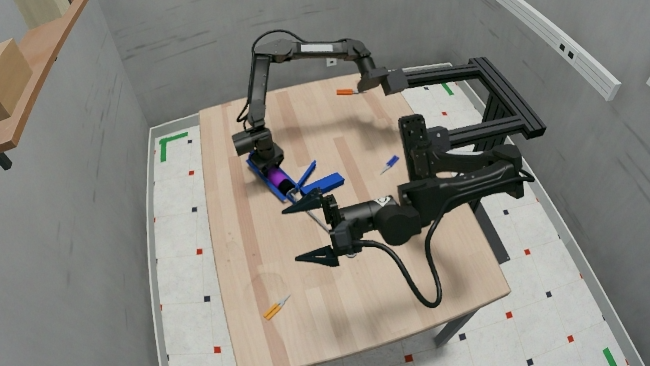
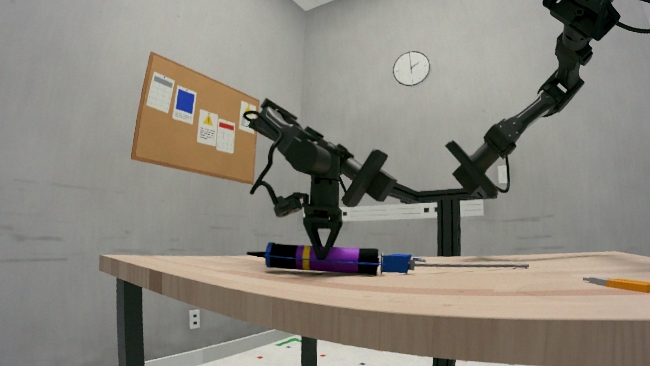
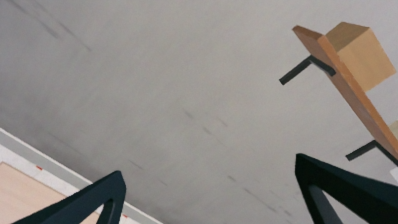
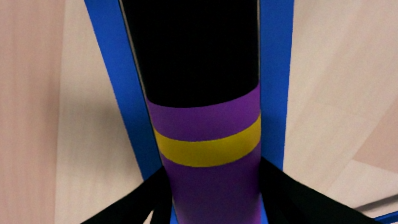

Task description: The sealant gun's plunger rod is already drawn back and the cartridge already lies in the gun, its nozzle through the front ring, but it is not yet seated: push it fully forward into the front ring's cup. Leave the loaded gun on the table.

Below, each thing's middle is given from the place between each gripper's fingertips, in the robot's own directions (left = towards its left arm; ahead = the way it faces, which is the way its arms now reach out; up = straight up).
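Labels:
The blue sealant gun [image 4: 111, 33] is 9 cm behind my right hand [image 2: 322, 258], 2 cm below it and 13 cm to the left of it. Measured from my left hand [image 1: 288, 236], the blue sealant gun is 42 cm to the right of that hand, 10 cm behind it and 47 cm below it.

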